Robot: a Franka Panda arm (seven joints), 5 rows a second.
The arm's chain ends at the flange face. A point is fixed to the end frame.
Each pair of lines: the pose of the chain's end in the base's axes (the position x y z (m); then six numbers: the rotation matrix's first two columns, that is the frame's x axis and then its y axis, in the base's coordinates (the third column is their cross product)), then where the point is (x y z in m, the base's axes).
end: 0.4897, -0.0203, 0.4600, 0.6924, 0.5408, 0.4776, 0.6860, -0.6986, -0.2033
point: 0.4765 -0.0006 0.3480
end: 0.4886, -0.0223, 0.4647, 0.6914, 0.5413, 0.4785, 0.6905, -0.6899, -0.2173
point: 0.4743 -0.0014 0.3530
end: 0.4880, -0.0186, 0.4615, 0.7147, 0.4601, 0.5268, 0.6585, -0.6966, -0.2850
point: 0.4749 0.0136 0.3524
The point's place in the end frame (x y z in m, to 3 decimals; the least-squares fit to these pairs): -0.052 0.000 0.102
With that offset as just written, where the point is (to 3 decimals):
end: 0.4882, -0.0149, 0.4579, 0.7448, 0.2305, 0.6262, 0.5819, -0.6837, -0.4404
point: 0.483 0.044 0.360
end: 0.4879, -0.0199, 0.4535, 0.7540, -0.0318, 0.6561, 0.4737, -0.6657, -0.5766
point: 0.495 0.058 0.370
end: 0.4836, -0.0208, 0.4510, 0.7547, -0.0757, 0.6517, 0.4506, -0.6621, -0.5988
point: 0.493 0.059 0.370
